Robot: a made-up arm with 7 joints. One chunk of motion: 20 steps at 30 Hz.
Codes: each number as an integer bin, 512 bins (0 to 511) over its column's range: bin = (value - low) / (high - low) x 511, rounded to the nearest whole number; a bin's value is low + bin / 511 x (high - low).
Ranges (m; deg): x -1.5..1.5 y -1.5..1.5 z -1.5..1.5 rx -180..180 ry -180..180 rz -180..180
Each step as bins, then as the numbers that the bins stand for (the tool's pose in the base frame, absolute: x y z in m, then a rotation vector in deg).
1 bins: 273 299 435 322 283 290
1 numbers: 0.1027 0.2554 1.0538 46.85 19.37 24.31
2 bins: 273 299 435 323 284 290
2 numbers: 0.1027 0.2554 1.0538 47.55 20.08 24.31
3 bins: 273 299 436 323 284 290
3 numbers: 0.1027 0.2554 1.0597 47.55 20.08 24.31
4 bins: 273 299 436 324 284 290
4 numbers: 0.1027 0.2554 1.0597 48.26 20.08 24.31
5 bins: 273 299 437 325 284 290
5 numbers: 0.1027 0.2554 1.0656 48.96 20.08 24.31
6 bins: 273 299 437 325 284 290
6 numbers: 0.1027 0.2554 1.0656 48.96 20.08 24.31
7 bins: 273 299 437 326 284 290
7 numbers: 0.1027 0.2554 1.0656 49.67 20.08 24.31
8 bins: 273 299 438 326 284 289
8 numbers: 0.1027 0.2554 1.0714 49.67 20.08 23.60
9 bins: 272 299 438 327 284 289
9 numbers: 0.0969 0.2554 1.0714 50.37 20.08 23.60
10 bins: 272 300 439 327 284 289
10 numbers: 0.0969 0.2613 1.0773 50.37 20.08 23.60
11 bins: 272 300 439 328 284 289
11 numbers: 0.0969 0.2613 1.0773 51.08 20.08 23.60
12 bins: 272 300 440 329 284 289
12 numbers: 0.0969 0.2613 1.0832 51.78 20.08 23.60
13 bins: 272 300 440 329 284 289
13 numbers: 0.0969 0.2613 1.0832 51.78 20.08 23.60
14 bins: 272 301 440 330 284 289
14 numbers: 0.0969 0.2671 1.0832 52.49 20.08 23.60
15 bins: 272 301 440 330 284 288
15 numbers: 0.0969 0.2671 1.0832 52.49 20.08 22.90
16 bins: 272 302 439 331 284 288
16 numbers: 0.0969 0.2730 1.0773 53.19 20.08 22.90
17 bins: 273 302 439 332 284 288
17 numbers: 0.1027 0.2730 1.0773 53.89 20.08 22.90
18 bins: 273 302 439 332 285 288
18 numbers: 0.1027 0.2730 1.0773 53.89 20.78 22.90
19 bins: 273 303 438 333 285 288
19 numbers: 0.1027 0.2789 1.0714 54.60 20.78 22.90
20 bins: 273 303 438 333 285 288
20 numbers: 0.1027 0.2789 1.0714 54.60 20.78 22.90
